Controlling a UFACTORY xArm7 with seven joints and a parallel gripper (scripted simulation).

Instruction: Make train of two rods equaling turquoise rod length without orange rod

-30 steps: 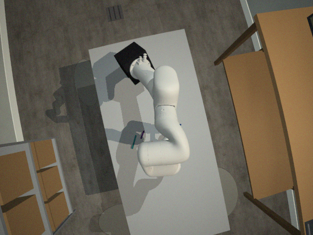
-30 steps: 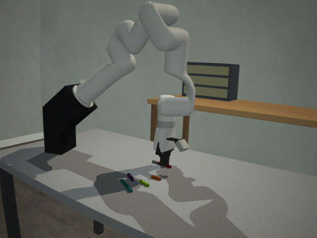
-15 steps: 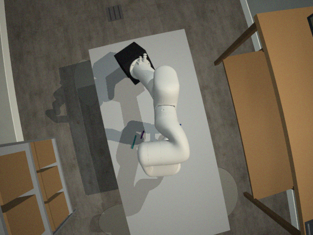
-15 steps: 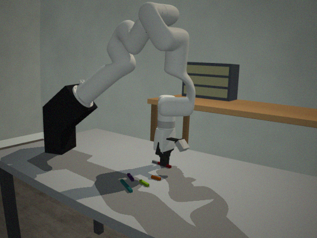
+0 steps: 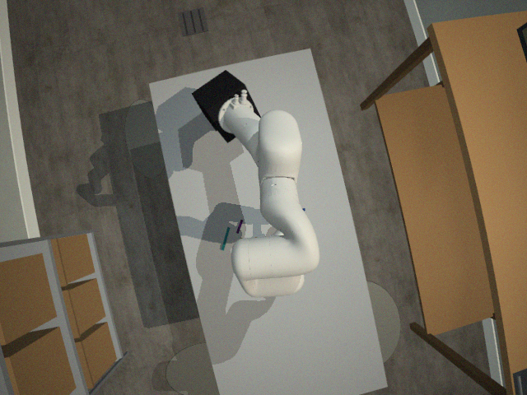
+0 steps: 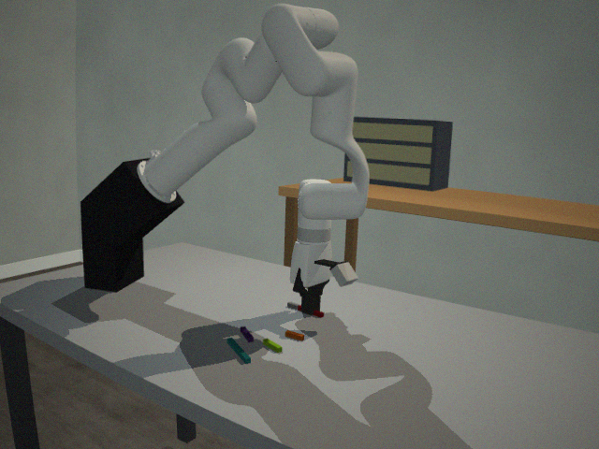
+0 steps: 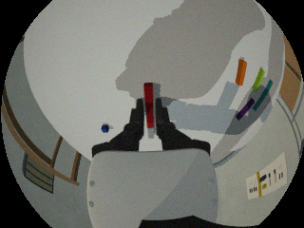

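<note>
My gripper is now 20 mm above the red rod. Round my hand: orange rod (110 mm to the right, 100 mm ahead, 20 mm below); grey rod (50 mm behind, 20 mm below, 10 mm to the right); blue rod (70 mm to the left, 60 mm behind, 20 mm below).
</note>
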